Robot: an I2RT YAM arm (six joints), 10 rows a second.
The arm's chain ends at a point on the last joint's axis. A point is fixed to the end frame.
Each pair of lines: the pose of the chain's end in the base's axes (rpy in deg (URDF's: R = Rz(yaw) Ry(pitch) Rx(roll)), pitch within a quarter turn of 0, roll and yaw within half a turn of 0; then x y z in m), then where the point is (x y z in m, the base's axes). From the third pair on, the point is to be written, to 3 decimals.
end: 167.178, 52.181, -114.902, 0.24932, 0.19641, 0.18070
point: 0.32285 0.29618 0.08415
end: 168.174, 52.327, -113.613, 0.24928, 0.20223, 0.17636
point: 0.32297 0.30245 0.08039
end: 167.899, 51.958, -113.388, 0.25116, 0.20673, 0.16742
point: 0.324 0.307 0.071
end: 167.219, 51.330, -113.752, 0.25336, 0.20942, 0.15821
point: 0.324 0.309 0.060
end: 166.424, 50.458, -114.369, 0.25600, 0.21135, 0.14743
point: 0.326 0.310 0.047
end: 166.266, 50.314, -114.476, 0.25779, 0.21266, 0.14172
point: 0.327 0.311 0.041
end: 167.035, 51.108, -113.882, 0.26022, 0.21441, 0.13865
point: 0.331 0.314 0.040
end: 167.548, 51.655, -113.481, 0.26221, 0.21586, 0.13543
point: 0.334 0.316 0.038
